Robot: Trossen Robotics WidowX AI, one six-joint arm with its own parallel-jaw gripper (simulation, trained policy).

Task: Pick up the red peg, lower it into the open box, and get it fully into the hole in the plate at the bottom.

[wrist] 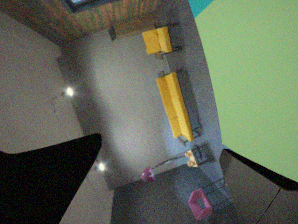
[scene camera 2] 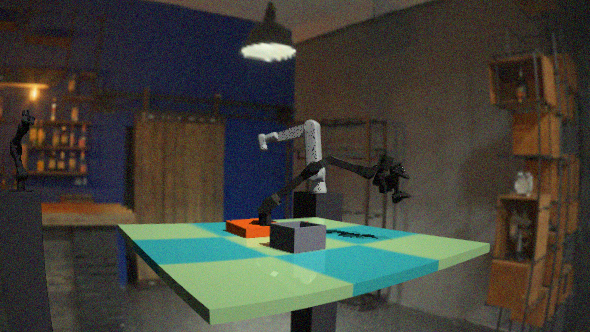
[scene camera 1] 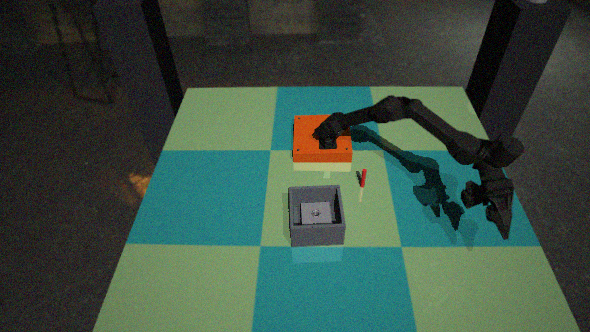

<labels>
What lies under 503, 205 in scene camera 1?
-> The gripper.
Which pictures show the grey box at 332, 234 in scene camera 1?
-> Scene camera 2 and scene camera 1 only.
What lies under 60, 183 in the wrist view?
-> The gripper.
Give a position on a grey box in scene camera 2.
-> At 300, 236
</labels>
